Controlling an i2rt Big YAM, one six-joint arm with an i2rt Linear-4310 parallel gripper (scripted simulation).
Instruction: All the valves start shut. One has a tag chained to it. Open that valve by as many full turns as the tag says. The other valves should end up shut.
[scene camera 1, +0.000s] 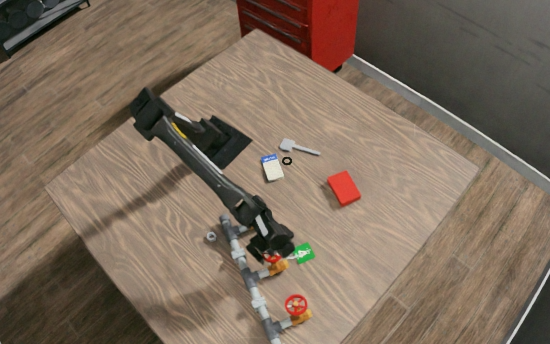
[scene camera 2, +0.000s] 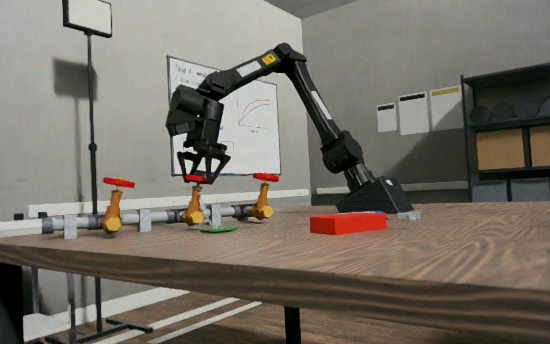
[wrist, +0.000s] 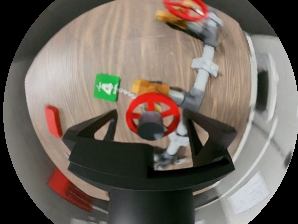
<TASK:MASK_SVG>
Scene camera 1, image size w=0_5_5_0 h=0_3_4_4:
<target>red block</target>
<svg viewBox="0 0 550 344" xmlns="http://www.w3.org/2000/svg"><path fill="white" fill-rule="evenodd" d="M347 170L327 177L327 182L341 207L361 199L361 194Z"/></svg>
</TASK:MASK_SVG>
